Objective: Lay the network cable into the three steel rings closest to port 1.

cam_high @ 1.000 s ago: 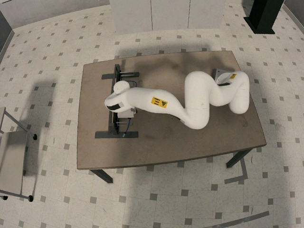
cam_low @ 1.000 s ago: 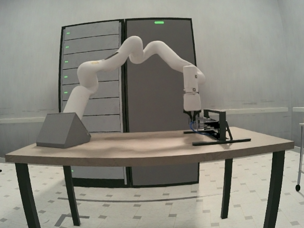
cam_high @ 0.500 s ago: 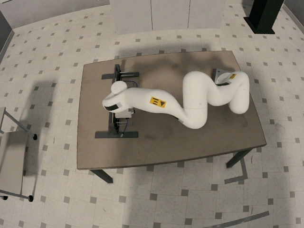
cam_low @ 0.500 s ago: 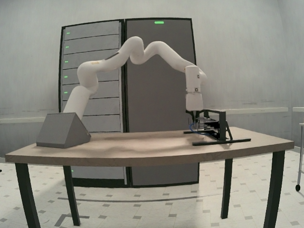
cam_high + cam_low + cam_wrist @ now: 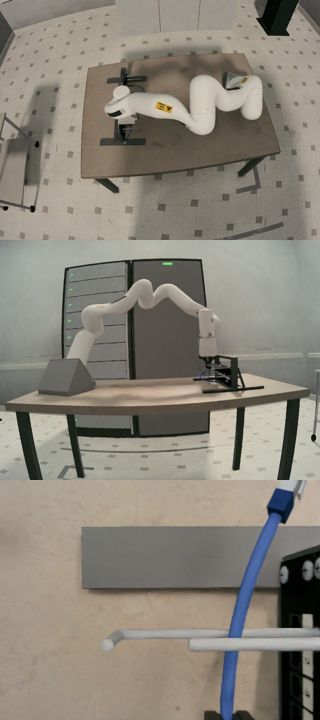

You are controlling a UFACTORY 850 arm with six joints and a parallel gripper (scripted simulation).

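The plug lies 50 mm ahead of my hand, 110 mm to the left of it and 20 mm below it. Round my hand: black port rack (50 mm ahead, 160 mm to the right, 20 mm below).
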